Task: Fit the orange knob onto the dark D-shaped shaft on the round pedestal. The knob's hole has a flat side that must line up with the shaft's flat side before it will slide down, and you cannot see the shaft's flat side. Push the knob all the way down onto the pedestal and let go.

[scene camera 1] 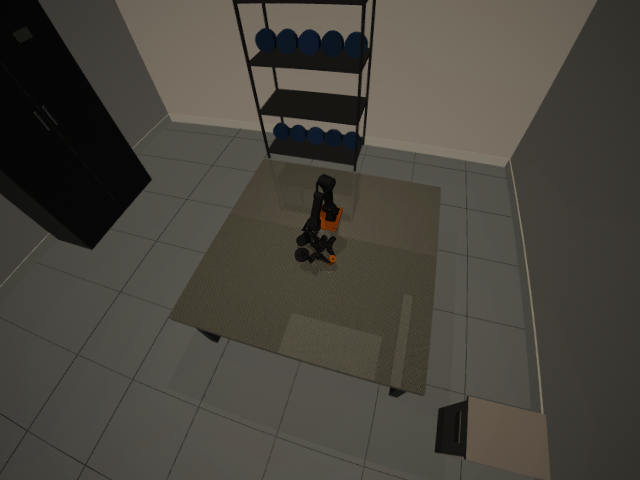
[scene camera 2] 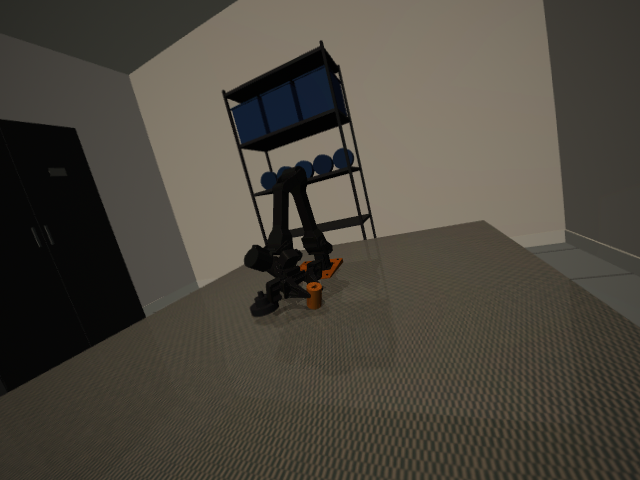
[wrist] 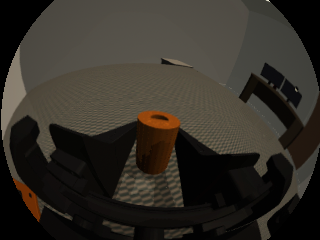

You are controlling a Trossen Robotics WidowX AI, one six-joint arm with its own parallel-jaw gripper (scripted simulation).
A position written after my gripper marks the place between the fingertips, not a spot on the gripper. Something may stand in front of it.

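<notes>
My gripper (scene camera 2: 316, 292) is visible; the wrist view likewise shows the gripper (wrist: 157, 128).
</notes>
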